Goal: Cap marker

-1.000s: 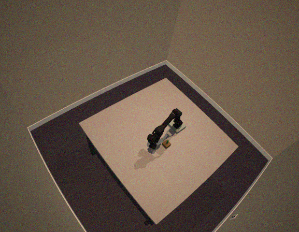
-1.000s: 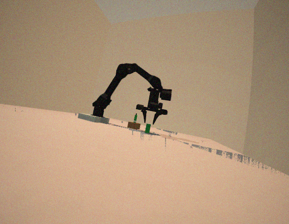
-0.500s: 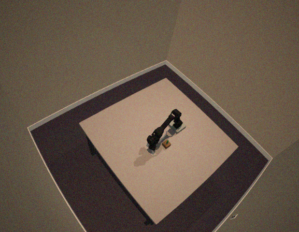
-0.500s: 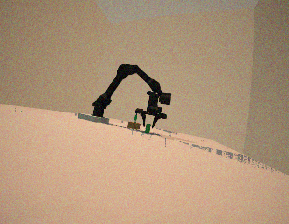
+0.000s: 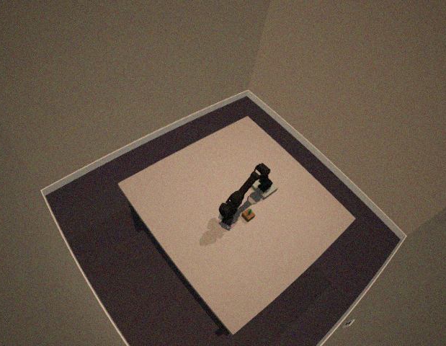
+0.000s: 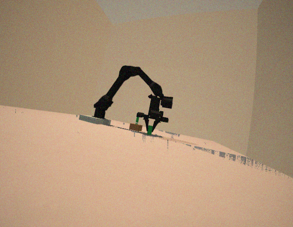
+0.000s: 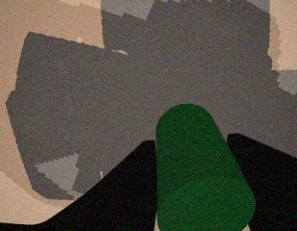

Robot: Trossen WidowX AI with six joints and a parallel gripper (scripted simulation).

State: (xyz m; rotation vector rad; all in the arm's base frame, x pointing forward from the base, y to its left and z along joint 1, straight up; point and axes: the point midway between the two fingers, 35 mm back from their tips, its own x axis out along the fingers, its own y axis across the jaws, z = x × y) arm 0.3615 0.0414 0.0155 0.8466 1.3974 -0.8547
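Right now the brown holder block is 12 cm behind my gripper tip and 6 cm to the left of it. Round my gripper tip: green cap: 1 cm above.
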